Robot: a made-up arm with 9 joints. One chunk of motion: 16 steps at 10 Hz.
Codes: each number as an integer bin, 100 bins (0 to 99) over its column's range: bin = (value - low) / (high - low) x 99, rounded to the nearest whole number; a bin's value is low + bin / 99 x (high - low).
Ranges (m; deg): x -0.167..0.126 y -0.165..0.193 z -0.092..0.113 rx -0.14..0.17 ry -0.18..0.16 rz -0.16..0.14
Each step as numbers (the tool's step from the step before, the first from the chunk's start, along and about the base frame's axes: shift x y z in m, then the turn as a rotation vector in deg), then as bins.
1 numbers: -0.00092 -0.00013 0.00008 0.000 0.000 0.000
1 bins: 56 46 44 45 52 53
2 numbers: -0.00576 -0.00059 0.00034 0.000 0.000 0.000
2 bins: 54 45 45 45 52 53
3 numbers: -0.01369 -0.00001 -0.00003 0.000 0.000 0.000
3 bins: 52 46 44 45 52 53
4 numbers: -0.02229 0.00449 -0.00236 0.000 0.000 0.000
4 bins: 49 47 43 45 52 53
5 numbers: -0.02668 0.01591 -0.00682 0.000 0.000 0.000
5 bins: 47 50 41 45 52 53
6 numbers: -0.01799 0.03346 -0.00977 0.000 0.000 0.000
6 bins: 50 55 40 45 52 53
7 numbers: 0.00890 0.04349 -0.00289 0.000 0.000 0.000
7 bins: 59 58 43 45 52 53
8 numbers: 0.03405 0.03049 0.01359 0.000 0.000 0.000
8 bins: 68 54 51 45 52 53
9 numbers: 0.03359 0.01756 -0.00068 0.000 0.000 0.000
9 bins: 68 50 44 45 52 53
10 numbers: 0.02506 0.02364 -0.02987 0.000 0.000 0.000
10 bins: 65 52 30 45 52 53
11 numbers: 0.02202 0.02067 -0.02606 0.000 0.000 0.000
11 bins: 64 51 32 45 52 53
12 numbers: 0.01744 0.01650 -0.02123 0.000 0.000 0.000
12 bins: 62 50 34 45 52 53
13 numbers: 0.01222 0.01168 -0.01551 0.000 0.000 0.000
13 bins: 61 49 37 45 52 53
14 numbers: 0.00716 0.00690 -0.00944 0.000 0.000 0.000
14 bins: 59 48 40 45 52 53
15 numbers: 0.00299 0.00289 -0.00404 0.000 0.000 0.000
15 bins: 57 46 42 45 52 53
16 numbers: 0.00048 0.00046 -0.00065 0.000 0.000 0.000
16 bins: 57 46 44 45 52 53
